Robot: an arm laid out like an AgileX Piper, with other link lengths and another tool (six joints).
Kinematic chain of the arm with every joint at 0, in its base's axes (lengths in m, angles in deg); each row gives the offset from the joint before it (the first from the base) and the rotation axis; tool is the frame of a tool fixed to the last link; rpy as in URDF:
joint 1: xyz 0 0 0.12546 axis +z
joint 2: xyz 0 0 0 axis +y
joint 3: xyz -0.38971 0 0.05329 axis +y
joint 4: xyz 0.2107 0 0.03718 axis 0.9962 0 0.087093
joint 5: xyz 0 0 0 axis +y
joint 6: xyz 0.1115 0 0.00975 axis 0.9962 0 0.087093
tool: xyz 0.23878 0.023 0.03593 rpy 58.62 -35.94 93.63
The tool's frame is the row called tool.
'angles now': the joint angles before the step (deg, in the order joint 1, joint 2, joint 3, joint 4, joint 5, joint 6). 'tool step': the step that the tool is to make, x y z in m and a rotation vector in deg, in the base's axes. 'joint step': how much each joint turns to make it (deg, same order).
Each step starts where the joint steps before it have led.
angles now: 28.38, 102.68, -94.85, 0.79, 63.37, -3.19
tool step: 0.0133, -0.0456, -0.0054, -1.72, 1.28, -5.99
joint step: -4.19, 0.00, 0.01, -1.77, 1.91, 2.05
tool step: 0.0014, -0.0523, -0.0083, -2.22, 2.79, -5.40
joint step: -4.97, 0.01, -0.01, -1.17, 3.43, 0.42
